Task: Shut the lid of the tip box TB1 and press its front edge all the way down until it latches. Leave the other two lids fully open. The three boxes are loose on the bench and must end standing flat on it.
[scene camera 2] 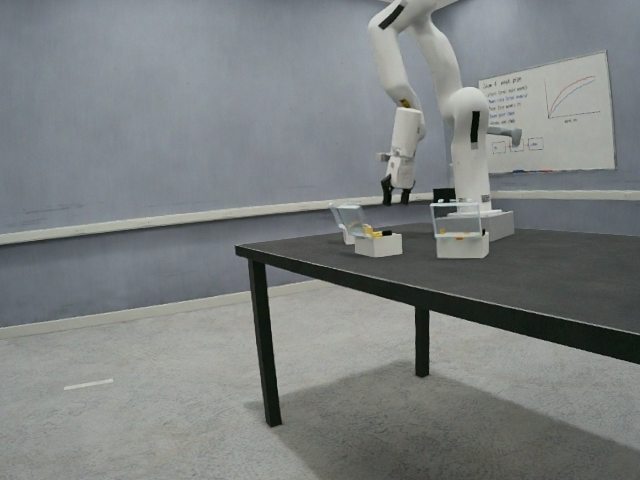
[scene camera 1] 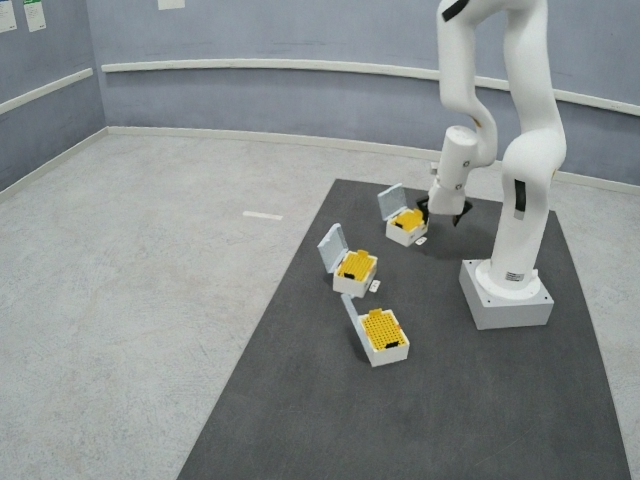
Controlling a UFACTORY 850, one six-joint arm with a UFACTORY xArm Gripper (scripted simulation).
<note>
I see my gripper [scene camera 2: 395, 204], a tip box [scene camera 2: 446, 247], a tip box [scene camera 2: 353, 217] and a lid [scene camera 1: 394, 202].
</note>
